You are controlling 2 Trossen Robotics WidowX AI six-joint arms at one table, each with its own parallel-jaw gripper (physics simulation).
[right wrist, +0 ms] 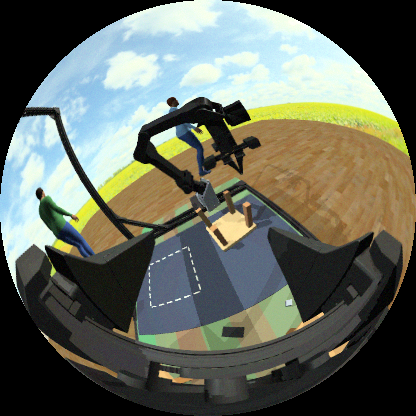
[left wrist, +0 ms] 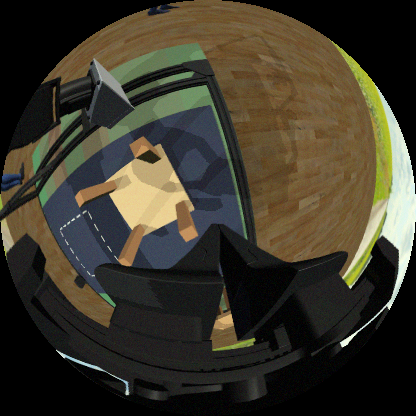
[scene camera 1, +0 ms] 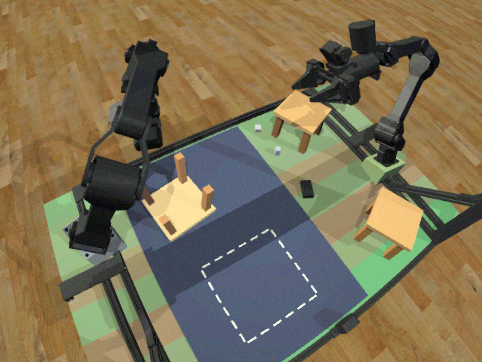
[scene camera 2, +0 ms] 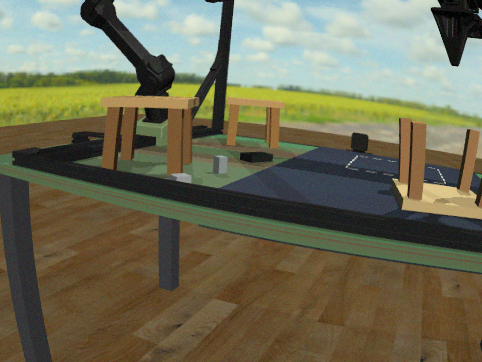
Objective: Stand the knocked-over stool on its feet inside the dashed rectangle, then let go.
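The knocked-over stool (scene camera 1: 180, 206) (scene camera 2: 437, 202) (left wrist: 150, 195) (right wrist: 232, 231) lies upside down, its pale seat flat on the blue mat (scene camera 1: 250, 165) and its brown legs pointing up. It is outside the dashed rectangle (scene camera 1: 202, 270) (left wrist: 88, 211) (right wrist: 188, 247), which is marked on the same mat. My left gripper (scene camera 2: 454, 65) (left wrist: 216, 229) (right wrist: 241, 173) is shut and empty, high above the table and apart from the stool; in scene camera 1 its fingers are hidden behind the arm. My right gripper (scene camera 1: 303, 93) (right wrist: 211, 236) is open and empty, above an upright stool at the upper right.
Two other stools stand upright: one (scene camera 1: 302, 111) (scene camera 2: 150, 102) below my right gripper, one (scene camera 1: 395, 217) (scene camera 2: 255, 104) near the right arm's base. Two small whitish blocks (scene camera 1: 258, 128) (scene camera 1: 277, 150) and a black block (scene camera 1: 306, 189) (scene camera 2: 256, 157) (right wrist: 233, 332) lie on the green-brown surface.
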